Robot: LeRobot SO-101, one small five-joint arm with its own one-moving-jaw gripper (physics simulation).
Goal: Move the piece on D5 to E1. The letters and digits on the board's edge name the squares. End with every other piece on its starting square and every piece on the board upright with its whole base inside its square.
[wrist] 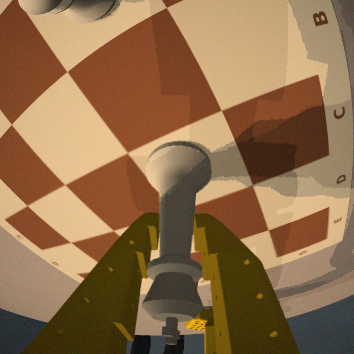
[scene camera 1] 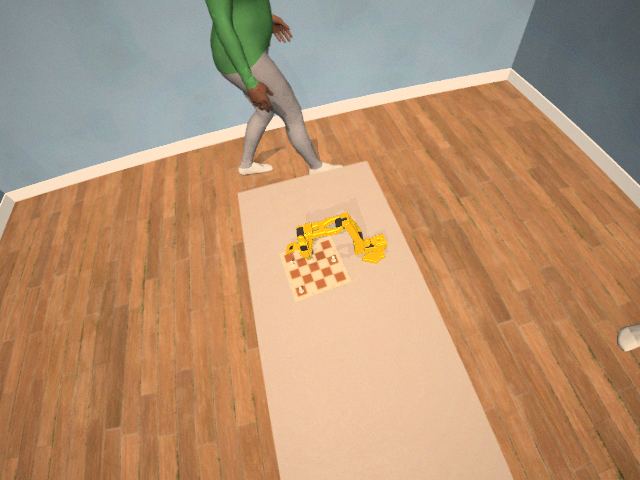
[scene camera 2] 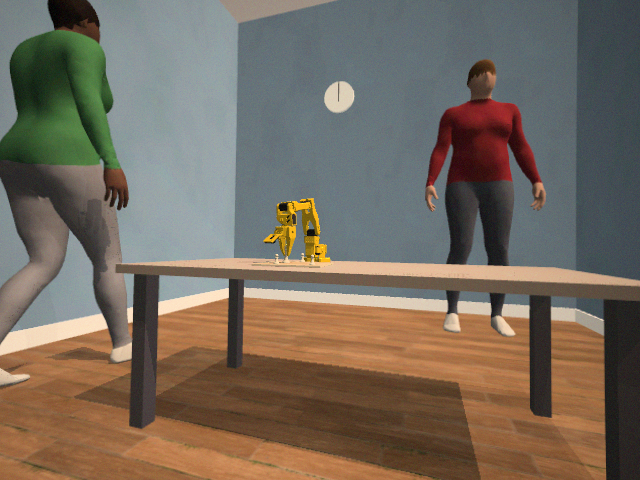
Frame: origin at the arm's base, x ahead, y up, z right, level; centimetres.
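Where they show: hand, its tool point: [wrist: 158,226] [scene camera 1: 309,258] [scene camera 2: 287,254]; arm's base, origin of its link: [scene camera 1: 366,252].
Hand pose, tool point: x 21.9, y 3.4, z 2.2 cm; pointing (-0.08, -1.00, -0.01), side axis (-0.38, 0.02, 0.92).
Each offset is from my tool point to the centre of the thing. "pt": to the spot under its first point. Level surfaces: height alone.
The king-like piece @(dx -0.1, dy +0.4, dz +0.6 cm) [wrist: 177,220] [scene camera 2: 286,259] looks upright in the wrist view, its base over the light square C4, left of dark C5, with its cross at the bottom of the picture. My gripper [wrist: 176,235] [scene camera 2: 286,256] [scene camera 1: 309,256] is shut on this piece, a jaw pressing on each side of its stem and collar. I cannot tell whether its base touches the board @(dx -0.8, dy -3.1, dz -2.6 cm) [scene camera 1: 317,275] [wrist: 170,75]. In scene camera 1 the arm mostly hides it. The light square D5 shows beside label D in the wrist view. The dark square E1 @(pt dx -8.9, dy -2.8, dz -9.3 cm) [scene camera 1: 339,276] holds no piece.
A pale piece @(dx +7.1, dy -1.2, dz +0.6 cm) [scene camera 1: 292,262] [wrist: 90,6] stands on A4. Another piece @(dx +6.1, dy -1.2, dz -11.0 cm) [scene camera 1: 301,290] stands on A1 and one @(dx -8.7, dy -1.2, dz -2.0 cm) [scene camera 1: 333,258] on E3, on the arm-base side. The yellow arm base [scene camera 1: 374,248] stands on the table @(dy -3.3 cm) [scene camera 1: 361,372] beside the board.
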